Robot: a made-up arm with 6 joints.
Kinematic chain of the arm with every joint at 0, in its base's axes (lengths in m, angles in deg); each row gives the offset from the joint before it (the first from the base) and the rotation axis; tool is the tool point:
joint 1: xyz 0 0 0.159 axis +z
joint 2: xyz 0 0.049 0 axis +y
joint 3: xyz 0 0 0.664 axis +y
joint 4: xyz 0 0 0.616 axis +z
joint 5: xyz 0 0 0 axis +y
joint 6: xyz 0 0 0.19 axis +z
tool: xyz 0 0 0
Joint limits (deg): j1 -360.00..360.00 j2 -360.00..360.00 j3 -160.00..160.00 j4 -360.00..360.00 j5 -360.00..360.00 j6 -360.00..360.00
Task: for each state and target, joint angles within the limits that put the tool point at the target. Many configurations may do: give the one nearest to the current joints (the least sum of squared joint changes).
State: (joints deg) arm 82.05 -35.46 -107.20 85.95 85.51 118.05
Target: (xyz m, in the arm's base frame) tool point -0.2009 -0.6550 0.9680
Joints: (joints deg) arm 92.85 -2.30 -78.37 76.72 84.86 118.05
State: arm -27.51 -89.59 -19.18 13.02 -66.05 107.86
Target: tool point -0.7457 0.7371 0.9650
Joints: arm -44.10 -42.27 -4.57 11.97 -78.38 107.86
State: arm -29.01 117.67 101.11 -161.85 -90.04 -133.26
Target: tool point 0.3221 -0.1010 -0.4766
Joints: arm -35.21 99.05 96.33 -163.37 -94.59 -133.26
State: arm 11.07 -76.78 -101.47 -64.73 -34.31 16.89
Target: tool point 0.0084 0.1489 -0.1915
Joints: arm 5.62 -90.41 -148.31 -58.14 -37.55 16.89
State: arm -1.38 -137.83 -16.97 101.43 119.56 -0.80
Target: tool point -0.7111 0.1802 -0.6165
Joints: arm -0.93 -118.81 -40.63 106.86 138.86 -0.80
